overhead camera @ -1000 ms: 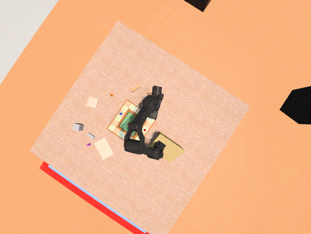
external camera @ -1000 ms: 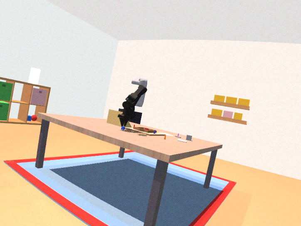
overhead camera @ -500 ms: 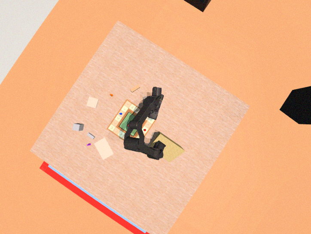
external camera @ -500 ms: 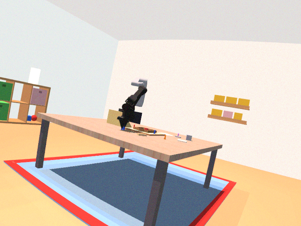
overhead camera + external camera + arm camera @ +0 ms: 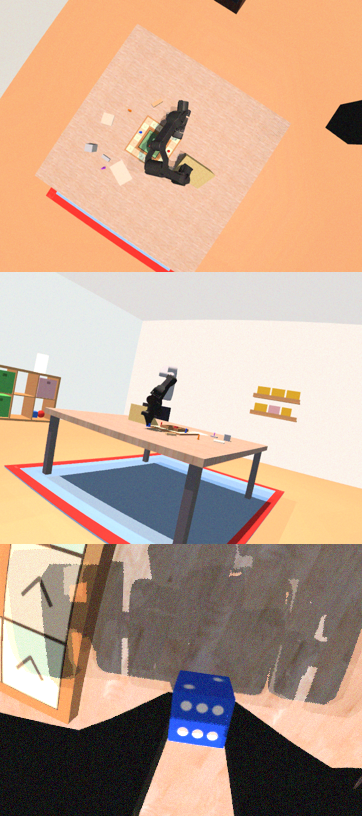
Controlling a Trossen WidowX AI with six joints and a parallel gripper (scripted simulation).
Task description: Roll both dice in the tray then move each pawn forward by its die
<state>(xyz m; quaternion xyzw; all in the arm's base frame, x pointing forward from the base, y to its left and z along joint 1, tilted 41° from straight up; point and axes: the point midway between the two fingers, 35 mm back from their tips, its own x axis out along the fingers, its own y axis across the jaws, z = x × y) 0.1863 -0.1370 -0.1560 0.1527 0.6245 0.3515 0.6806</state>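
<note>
The red pawn lies 19 cm to the left of my gripper tip, 3 cm behind it and 1 cm above it. The rest, counted from my gripper tip: green tray: 21 cm to the left, 8 cm ahead, 1 cm below; tan block: 23 cm ahead, 3 cm to the right, 1 cm below; blue pawn: 20 cm to the left, 20 cm ahead, 1 cm above.
</note>
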